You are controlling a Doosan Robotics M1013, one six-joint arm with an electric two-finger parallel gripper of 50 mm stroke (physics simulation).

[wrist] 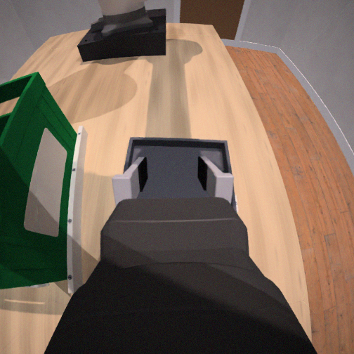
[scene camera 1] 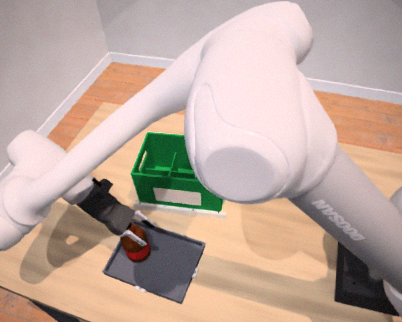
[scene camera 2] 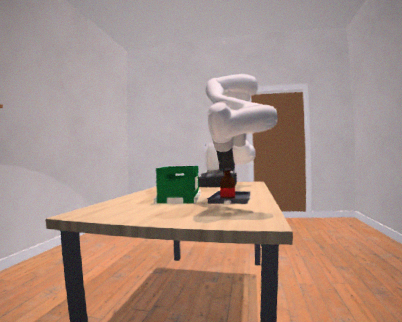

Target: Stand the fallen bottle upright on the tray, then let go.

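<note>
The brown bottle with a red label stands on its base on the grey tray, near the tray's left end in scene camera 1. It appears to lean toward the gripper's body, its neck to the left in that view, rather than stand straight. My gripper is open at the bottle's upper part, with nothing gripped. In the wrist view bare tray shows between the fingers; the bottle does not show there. The neck's end is hard to make out.
A green crate stands close beside the tray, on a white-edged base. The black robot mount is at the table's far end in the wrist view. The arm hides part of the crate in scene camera 1.
</note>
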